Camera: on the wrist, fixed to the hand. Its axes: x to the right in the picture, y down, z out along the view.
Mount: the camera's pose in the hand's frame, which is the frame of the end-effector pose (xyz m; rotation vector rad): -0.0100 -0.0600 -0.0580 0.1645 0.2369 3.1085
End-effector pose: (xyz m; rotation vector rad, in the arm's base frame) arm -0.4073 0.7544 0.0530 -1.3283 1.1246 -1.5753
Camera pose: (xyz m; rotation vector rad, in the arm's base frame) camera -0.4641 0.7907 0.1032 1.1573 1.2001 0.7285
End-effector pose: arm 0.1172 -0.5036 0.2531 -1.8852 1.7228 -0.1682
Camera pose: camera 0.1414 -0.5127 0.3331 1.9900 2.2101 0.6005
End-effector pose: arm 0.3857 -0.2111 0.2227 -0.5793 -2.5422 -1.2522
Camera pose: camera 0.3701 -0.2929 0.2116 -2.0052 0.4247 0.3627
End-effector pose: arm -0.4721 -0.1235 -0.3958 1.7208 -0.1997 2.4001
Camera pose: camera -0.5090 -0.0533 -0.4237 0.2498 1.1202 -0.3094
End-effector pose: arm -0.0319 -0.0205 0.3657 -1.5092 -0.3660 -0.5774
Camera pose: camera -0.0812 -0.0747 0.4068 -0.3000 1.8607 1.6593
